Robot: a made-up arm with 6 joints. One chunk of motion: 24 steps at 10 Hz.
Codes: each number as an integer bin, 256 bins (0 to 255) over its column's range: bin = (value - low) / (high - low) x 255, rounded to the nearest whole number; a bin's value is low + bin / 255 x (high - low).
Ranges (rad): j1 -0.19..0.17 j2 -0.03..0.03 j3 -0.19..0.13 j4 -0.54..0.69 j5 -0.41..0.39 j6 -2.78..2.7
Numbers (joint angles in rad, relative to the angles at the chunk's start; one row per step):
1: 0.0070 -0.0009 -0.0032 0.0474 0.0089 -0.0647
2: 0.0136 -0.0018 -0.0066 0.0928 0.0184 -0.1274
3: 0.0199 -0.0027 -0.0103 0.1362 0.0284 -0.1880
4: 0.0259 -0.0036 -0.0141 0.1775 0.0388 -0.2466
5: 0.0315 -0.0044 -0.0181 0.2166 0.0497 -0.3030
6: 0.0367 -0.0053 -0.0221 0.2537 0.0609 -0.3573
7: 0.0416 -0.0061 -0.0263 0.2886 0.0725 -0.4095
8: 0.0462 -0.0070 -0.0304 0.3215 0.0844 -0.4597
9: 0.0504 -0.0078 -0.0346 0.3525 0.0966 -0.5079
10: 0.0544 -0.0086 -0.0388 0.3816 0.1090 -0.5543
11: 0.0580 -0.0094 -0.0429 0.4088 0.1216 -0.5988
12: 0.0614 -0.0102 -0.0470 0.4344 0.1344 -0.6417
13: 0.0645 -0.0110 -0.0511 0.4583 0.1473 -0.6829
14: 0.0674 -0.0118 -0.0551 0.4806 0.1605 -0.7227
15: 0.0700 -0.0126 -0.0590 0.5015 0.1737 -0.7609
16: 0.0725 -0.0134 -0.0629 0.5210 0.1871 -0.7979
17: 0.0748 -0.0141 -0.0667 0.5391 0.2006 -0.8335
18: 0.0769 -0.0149 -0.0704 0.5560 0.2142 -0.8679
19: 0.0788 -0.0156 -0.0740 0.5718 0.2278 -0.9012
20: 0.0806 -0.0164 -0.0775 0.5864 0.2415 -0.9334
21: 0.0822 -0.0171 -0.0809 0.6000 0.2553 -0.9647
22: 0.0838 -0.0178 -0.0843 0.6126 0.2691 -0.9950
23: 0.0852 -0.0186 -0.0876 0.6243 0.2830 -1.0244
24: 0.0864 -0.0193 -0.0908 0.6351 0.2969 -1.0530
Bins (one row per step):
1: 140 124 149 122 134 126
2: 144 120 146 131 137 123
3: 149 116 143 140 140 121
4: 153 112 140 149 143 118
5: 157 109 137 157 147 115
6: 161 105 134 165 150 113
7: 164 102 130 172 154 110
8: 167 98 127 179 158 108
9: 170 94 124 185 161 106
10: 173 91 120 191 165 104
11: 176 88 117 197 169 101
12: 178 84 114 202 174 100
13: 180 81 111 207 178 98
14: 182 77 107 212 182 96
15: 184 74 104 216 186 94
16: 186 71 101 220 190 92
17: 188 68 98 224 195 91
18: 189 64 95 227 199 89
19: 190 61 92 230 203 87
20: 192 58 90 234 208 86
21: 193 55 87 236 212 84
22: 194 52 84 239 216 83
23: 195 48 82 241 221 82
24: 196 45 79 244 225 80

